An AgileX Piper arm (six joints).
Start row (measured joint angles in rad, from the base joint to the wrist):
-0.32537 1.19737 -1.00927 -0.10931 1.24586 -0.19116
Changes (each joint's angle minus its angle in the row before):
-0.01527 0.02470 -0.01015 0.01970 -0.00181 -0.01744
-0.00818 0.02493 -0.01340 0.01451 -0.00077 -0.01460
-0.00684 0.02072 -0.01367 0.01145 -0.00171 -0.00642
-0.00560 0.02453 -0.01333 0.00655 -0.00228 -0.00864
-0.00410 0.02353 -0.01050 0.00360 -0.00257 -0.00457
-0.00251 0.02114 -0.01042 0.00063 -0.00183 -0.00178
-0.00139 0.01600 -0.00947 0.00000 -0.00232 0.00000
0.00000 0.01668 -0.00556 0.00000 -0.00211 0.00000
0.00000 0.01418 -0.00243 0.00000 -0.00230 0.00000
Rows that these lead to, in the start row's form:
-0.34064 1.22207 -1.01942 -0.08961 1.24405 -0.20860
-0.34882 1.24700 -1.03282 -0.07510 1.24328 -0.22320
-0.35566 1.26772 -1.04649 -0.06365 1.24157 -0.22962
-0.36126 1.29225 -1.05982 -0.05710 1.23929 -0.23826
-0.36536 1.31578 -1.07032 -0.05350 1.23672 -0.24283
-0.36787 1.33692 -1.08074 -0.05287 1.23489 -0.24461
-0.36926 1.35292 -1.09021 -0.05287 1.23257 -0.24461
-0.36926 1.36960 -1.09577 -0.05287 1.23046 -0.24461
-0.36926 1.38378 -1.09820 -0.05287 1.22816 -0.24461

